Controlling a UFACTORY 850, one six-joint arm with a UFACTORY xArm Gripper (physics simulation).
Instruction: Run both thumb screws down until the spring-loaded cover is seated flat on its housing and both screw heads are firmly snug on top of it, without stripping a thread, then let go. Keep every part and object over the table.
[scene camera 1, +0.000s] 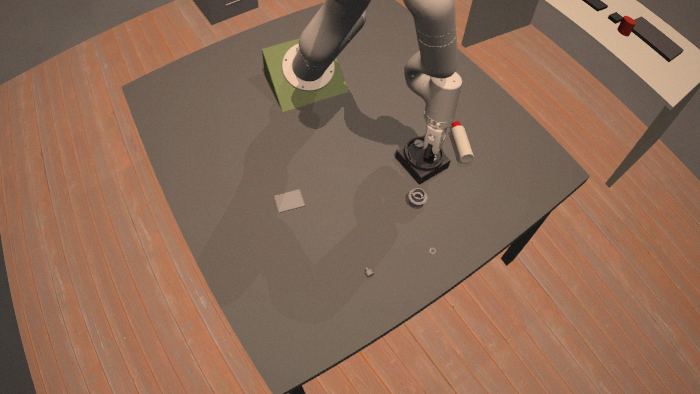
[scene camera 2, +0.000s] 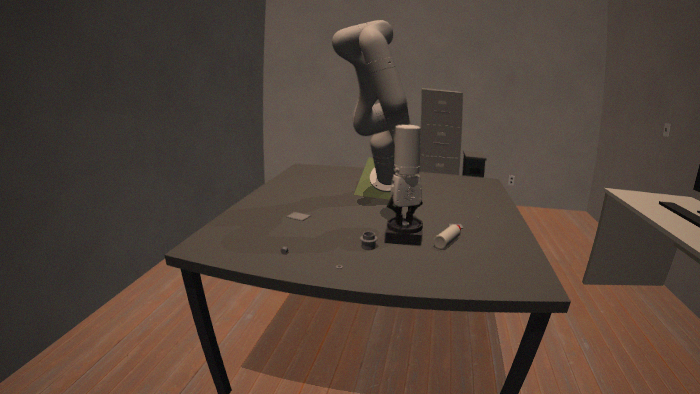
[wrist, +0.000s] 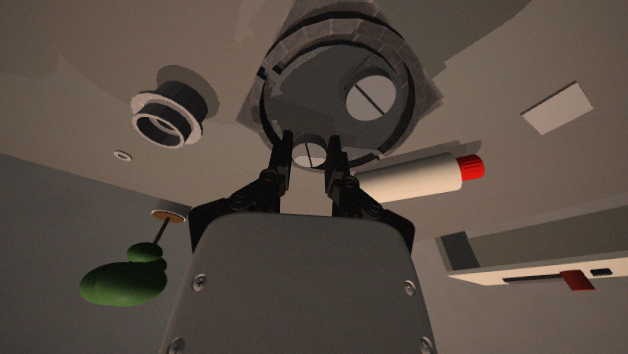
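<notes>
The dark square housing (scene camera 1: 421, 175) (scene camera 2: 403, 237) with its round rim stands on the table. In the wrist view the grey cover (wrist: 310, 90) lies inside the rim; whether it is flat cannot be told. One thumb screw (wrist: 308, 155), with a slotted pale head, stands near the rim. The other thumb screw (wrist: 371, 97) (scene camera 1: 419, 143) stands across the cover, its knurled side showing, free of the fingers. My gripper (scene camera 1: 429, 157) (scene camera 2: 404, 222) (wrist: 309, 146) points down into the rim and is shut on the first screw's head, one finger on each side. The screw threads are hidden.
A white bottle (scene camera 1: 463, 143) (scene camera 2: 446, 237) (wrist: 410, 177) with a red cap lies close beside the housing. A flanged collar (scene camera 1: 417, 204) (scene camera 2: 368, 245) stands on the other side. A flat card (scene camera 1: 289, 200), a small ring (scene camera 1: 430, 251) and a small grey part (scene camera 1: 369, 272) lie farther off.
</notes>
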